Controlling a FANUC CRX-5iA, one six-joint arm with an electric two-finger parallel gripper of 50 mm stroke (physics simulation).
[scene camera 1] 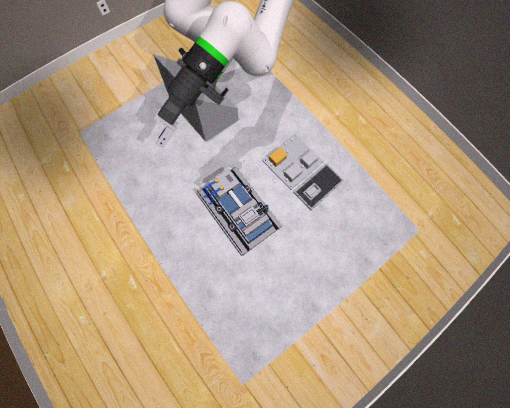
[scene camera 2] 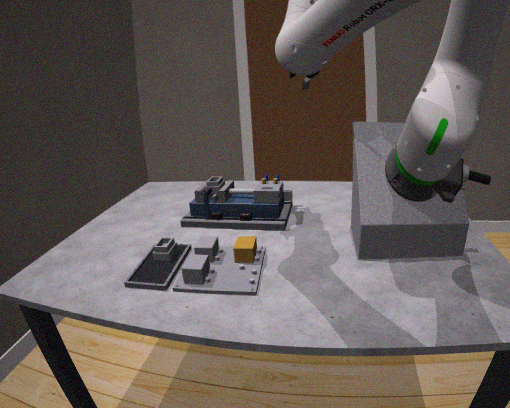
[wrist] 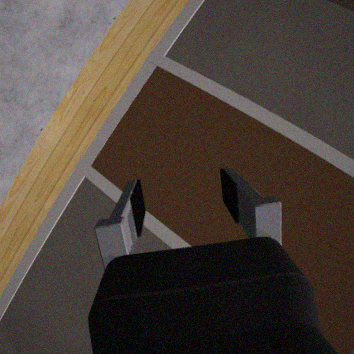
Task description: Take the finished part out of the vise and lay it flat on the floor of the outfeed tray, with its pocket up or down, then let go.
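Places are measured from the arm's base along level axes (x left, y back, z up), in millimetres.
Pixels of known places: gripper, fingertip midpoint: [scene camera 1: 160, 142] [scene camera 2: 299, 82] [wrist: 181, 190]; arm's base, link origin: [scene camera 2: 414, 172].
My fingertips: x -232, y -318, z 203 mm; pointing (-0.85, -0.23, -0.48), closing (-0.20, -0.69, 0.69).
Ahead of a thing's pixels: the offset from my fingertips to its top centre. "spot": to the spot under its first point.
The finished part @(dz -269, dx +147, dy -231 mm) [scene camera 1: 248, 216] [scene camera 2: 215, 181], a light grey block with a rectangular pocket facing up, sits between the jaws of the blue and grey vise @(dz -285, dx +137, dy -168 mm) [scene camera 1: 260, 234] [scene camera 2: 240, 208]. The dark outfeed tray @(spot: dz -378, dx +505, dy -246 mm) [scene camera 1: 327, 182] [scene camera 2: 150, 273] lies on the table apart from the vise. A similar grey pocketed part @(dz -342, dx +420, dy -251 mm) [scene camera 1: 312, 190] [scene camera 2: 164, 248] stands in it toward one end, pocket up. My gripper [scene camera 1: 162, 137] [wrist: 181, 190] is open with nothing between its fingers, high above the table and away from the vise. In the scene camera 2 view its fingers are mostly hidden behind the arm.
A light grey plate @(dz -376, dx +435, dy -95 mm) [scene camera 2: 230, 283] beside the tray holds an orange block @(dz -340, dx +381, dy -59 mm) [scene camera 1: 277, 156] [scene camera 2: 245, 249] and two grey blocks @(dz -340, dx +488, dy -130 mm) [scene camera 1: 309, 159] @(dz -340, dx +399, dy -147 mm) [scene camera 1: 292, 172] [scene camera 2: 206, 247] [scene camera 2: 195, 269]. Blue nozzles with orange bases @(spot: dz -331, dx +73, dy -68 mm) [scene camera 1: 210, 192] rise at one end of the vise. The grey robot pedestal [scene camera 2: 410, 240] stands on the table.
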